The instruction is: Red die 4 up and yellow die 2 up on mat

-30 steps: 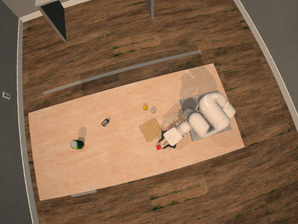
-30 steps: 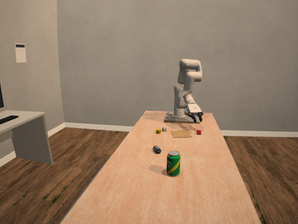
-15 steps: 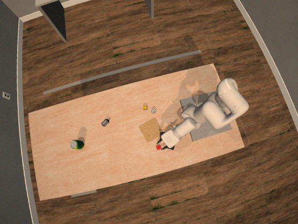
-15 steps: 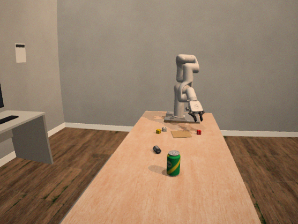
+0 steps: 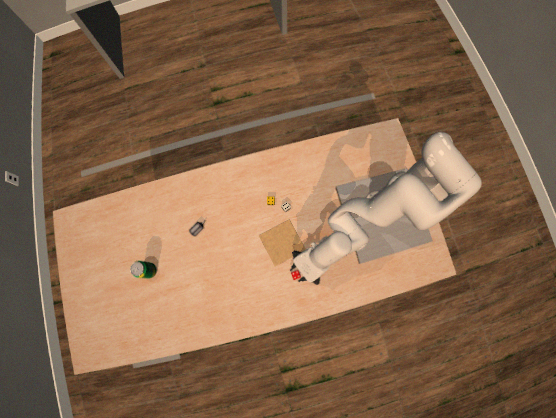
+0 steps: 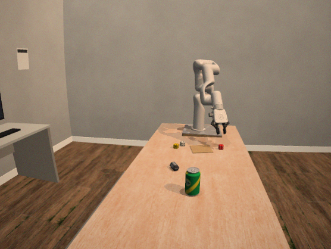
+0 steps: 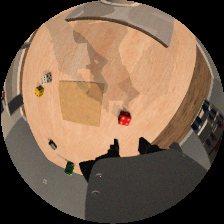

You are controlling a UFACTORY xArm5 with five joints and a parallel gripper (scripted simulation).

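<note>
The red die is 10 mm ahead of my hand, 10 mm to the left of it and 110 mm below it. Also, from my hand: brown mat (50 mm ahead, 130 mm to the right, 120 mm below); then yellow die (80 mm ahead, 300 mm to the right, 110 mm below); then white die (20 mm ahead, 270 mm to the right, 110 mm below).
</note>
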